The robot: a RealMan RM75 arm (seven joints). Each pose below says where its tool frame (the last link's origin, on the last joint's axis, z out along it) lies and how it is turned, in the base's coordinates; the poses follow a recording.
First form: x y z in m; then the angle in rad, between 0 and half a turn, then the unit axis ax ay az.
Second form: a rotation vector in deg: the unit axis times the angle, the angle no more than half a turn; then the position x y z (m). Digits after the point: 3 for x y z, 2 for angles.
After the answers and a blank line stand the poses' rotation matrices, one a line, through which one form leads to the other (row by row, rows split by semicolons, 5 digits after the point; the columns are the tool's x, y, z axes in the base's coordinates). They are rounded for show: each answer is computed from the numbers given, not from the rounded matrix.
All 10 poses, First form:
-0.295 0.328 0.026 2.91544 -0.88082 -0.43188 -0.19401
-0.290 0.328 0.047 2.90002 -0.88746 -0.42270 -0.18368
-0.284 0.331 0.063 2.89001 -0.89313 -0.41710 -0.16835
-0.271 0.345 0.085 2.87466 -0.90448 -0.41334 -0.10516
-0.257 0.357 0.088 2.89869 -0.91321 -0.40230 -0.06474
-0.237 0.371 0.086 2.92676 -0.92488 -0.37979 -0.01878
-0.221 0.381 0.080 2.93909 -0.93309 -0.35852 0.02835
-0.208 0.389 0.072 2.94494 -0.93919 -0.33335 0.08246
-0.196 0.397 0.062 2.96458 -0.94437 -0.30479 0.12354
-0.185 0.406 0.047 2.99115 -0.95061 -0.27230 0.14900
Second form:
-147.13 -72.14 -32.41 -0.295 0.328 0.026
-147.46 -70.24 -30.52 -0.290 0.328 0.047
-147.89 -69.07 -27.88 -0.284 0.331 0.063
-148.97 -68.08 -17.32 -0.271 0.345 0.085
-151.67 -66.82 -10.75 -0.257 0.357 0.088
-155.09 -63.69 -3.15 -0.237 0.371 0.086
-157.13 -60.37 4.77 -0.221 0.381 0.080
-158.47 -56.25 13.91 -0.208 0.389 0.072
-160.41 -51.77 20.98 -0.196 0.397 0.062
-162.92 -46.67 25.54 -0.185 0.406 0.047

0.55739 0.79463 0.24058; 0.70762 -0.60625 0.36295; 0.43426 -0.03206 -0.90022
0.58134 0.78331 0.22016; 0.69543 -0.61880 0.36534; 0.42241 -0.05928 -0.90447
0.60174 0.77523 0.19215; 0.69142 -0.62605 0.36056; 0.39982 -0.08411 -0.91273
0.64262 0.76222 0.07783; 0.70674 -0.62893 0.32397; 0.29589 -0.15318 -0.94286
0.67280 0.73956 0.01975; 0.70842 -0.65170 0.27097; 0.21327 -0.16832 -0.96238
0.71414 0.69845 -0.04663; 0.69044 -0.69185 0.21127; 0.11530 -0.18307 -0.97631
0.74396 0.65653 -0.12447; 0.66793 -0.72512 0.16754; 0.01974 -0.20779 -0.97798
0.76643 0.60401 -0.21853; 0.63624 -0.76062 0.12906; -0.08827 -0.23795 -0.96726
0.78537 0.54942 -0.28518; 0.59293 -0.80003 0.09157; -0.17784 -0.24101 -0.95409
0.80839 0.49244 -0.32249; 0.53711 -0.84125 0.06179; -0.24087 -0.22316 -0.94455

